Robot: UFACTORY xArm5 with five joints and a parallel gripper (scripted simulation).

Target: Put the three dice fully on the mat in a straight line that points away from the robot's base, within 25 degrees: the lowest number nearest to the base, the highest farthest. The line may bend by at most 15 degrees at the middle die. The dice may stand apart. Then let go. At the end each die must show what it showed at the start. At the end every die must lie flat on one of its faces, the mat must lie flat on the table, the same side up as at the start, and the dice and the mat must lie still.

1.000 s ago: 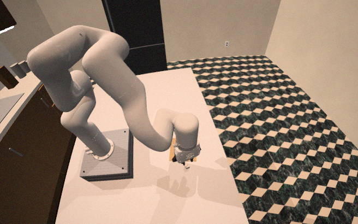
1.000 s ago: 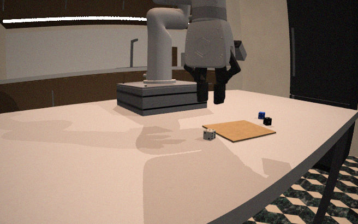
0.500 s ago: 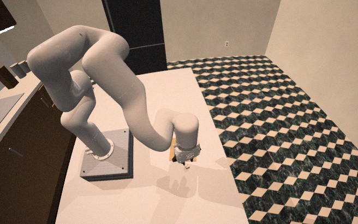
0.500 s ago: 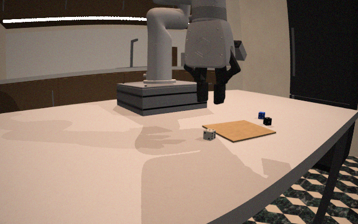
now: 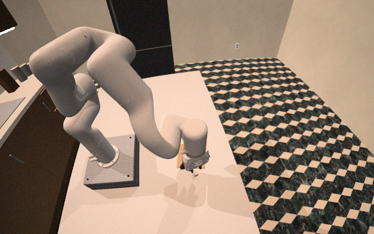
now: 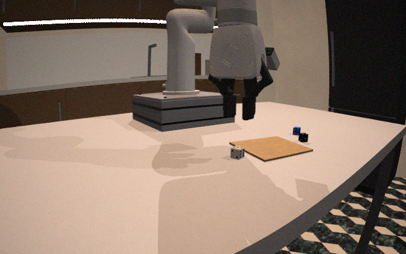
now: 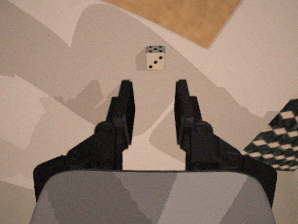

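Now: the white die 8 cm below my hand. Also, from my hand: black die: 6 cm ahead, 21 cm to the left, 8 cm below; blue die: 1 cm ahead, 27 cm to the left, 8 cm below; tan mat: 2 cm ahead, 10 cm to the left, 9 cm below.
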